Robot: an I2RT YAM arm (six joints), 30 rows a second.
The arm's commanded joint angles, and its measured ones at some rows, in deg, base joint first. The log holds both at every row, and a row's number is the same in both.
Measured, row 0:
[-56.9, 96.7, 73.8, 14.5, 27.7, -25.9]
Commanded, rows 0 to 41:
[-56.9, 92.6, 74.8, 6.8, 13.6, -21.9]
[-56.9, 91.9, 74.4, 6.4, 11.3, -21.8]
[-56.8, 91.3, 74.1, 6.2, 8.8, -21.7]
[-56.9, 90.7, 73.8, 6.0, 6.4, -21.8]
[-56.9, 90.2, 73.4, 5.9, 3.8, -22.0]
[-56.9, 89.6, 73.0, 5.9, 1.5, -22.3]
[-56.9, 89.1, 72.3, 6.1, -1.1, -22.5]
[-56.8, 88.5, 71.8, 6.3, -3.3, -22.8]
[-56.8, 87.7, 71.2, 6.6, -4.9, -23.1]
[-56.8, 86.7, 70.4, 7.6, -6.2, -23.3]
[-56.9, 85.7, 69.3, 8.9, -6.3, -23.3]
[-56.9, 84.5, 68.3, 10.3, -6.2, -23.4]
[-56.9, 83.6, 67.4, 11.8, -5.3, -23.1]
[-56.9, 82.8, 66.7, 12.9, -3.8, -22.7]
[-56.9, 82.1, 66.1, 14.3, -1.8, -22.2]
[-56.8, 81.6, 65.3, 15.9, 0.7, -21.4]
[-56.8, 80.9, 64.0, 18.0, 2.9, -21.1]
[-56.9, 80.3, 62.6, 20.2, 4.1, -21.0]
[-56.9, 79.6, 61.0, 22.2, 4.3, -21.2]
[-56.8, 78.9, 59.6, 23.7, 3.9, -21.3]
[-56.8, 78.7, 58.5, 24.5, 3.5, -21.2]
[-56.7, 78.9, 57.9, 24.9, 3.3, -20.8]
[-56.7, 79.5, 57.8, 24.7, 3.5, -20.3]
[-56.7, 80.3, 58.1, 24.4, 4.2, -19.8]
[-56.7, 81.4, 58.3, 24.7, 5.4, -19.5]
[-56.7, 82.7, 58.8, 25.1, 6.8, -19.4]
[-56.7, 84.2, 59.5, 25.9, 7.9, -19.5]
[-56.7, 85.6, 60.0, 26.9, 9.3, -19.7]
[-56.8, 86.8, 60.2, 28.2, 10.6, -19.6]
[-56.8, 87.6, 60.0, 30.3, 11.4, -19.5]
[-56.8, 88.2, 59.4, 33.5, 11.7, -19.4]
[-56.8, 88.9, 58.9, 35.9, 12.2, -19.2]
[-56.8, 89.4, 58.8, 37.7, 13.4, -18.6]
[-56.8, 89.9, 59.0, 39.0, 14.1, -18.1]
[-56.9, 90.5, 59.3, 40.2, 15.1, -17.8]
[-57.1, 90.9, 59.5, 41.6, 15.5, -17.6]
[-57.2, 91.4, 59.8, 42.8, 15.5, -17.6]
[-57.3, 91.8, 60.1, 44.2, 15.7, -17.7]
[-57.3, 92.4, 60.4, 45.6, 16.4, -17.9]
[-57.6, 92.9, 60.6, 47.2, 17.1, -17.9]
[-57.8, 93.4, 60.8, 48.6, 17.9, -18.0]
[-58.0, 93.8, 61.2, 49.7, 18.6, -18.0]
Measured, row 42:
[-57.1, 91.9, 59.1, 38.9, 14.5, -18.9]
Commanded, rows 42 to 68:
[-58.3, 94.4, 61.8, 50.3, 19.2, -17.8]
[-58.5, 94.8, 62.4, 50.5, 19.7, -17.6]
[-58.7, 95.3, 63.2, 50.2, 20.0, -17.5]
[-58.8, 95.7, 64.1, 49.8, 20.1, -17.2]
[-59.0, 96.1, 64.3, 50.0, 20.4, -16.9]
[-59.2, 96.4, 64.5, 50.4, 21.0, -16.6]
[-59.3, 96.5, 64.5, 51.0, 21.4, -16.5]
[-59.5, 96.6, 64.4, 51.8, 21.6, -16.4]
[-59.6, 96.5, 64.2, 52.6, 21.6, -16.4]
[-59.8, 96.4, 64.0, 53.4, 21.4, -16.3]
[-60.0, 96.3, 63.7, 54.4, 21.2, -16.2]
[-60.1, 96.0, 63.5, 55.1, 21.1, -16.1]
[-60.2, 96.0, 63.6, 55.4, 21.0, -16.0]
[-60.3, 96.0, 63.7, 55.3, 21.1, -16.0]
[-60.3, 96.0, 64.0, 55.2, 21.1, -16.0]
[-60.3, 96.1, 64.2, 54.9, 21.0, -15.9]
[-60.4, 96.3, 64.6, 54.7, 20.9, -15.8]
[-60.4, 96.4, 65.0, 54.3, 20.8, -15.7]
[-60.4, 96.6, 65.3, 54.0, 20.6, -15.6]
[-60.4, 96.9, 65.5, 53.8, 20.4, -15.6]
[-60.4, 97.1, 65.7, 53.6, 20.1, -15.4]
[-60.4, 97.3, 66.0, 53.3, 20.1, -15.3]
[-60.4, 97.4, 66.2, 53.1, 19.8, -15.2]
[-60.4, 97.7, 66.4, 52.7, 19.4, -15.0]
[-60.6, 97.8, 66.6, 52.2, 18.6, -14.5]
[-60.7, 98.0, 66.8, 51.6, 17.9, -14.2]
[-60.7, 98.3, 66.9, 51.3, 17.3, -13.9]
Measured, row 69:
[-60.1, 97.0, 64.9, 50.9, 19.7, -15.9]
